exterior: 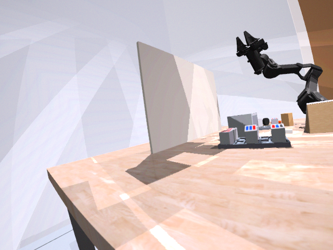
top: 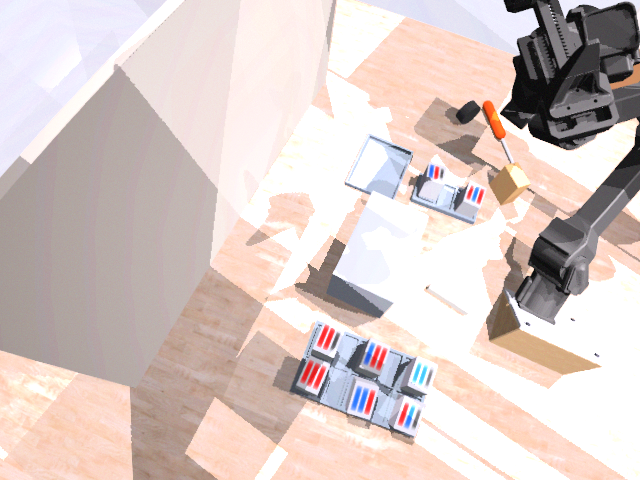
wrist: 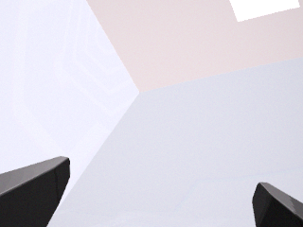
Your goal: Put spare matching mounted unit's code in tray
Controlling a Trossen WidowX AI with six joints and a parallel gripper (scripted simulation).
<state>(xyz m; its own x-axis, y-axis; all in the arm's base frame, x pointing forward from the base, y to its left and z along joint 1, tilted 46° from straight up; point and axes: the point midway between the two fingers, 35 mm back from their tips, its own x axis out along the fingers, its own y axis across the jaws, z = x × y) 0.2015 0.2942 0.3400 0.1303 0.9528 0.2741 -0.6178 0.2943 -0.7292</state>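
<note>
Right now the spare is 46 cm below my gripper tip, 27 cm to the left of it and 11 cm behind it. Also, from my gripper tip: beige panel (29 cm ahead, 28 cm below, 9 cm to the left); rack (49 cm below, 25 cm to the left, 3 cm behind).
</note>
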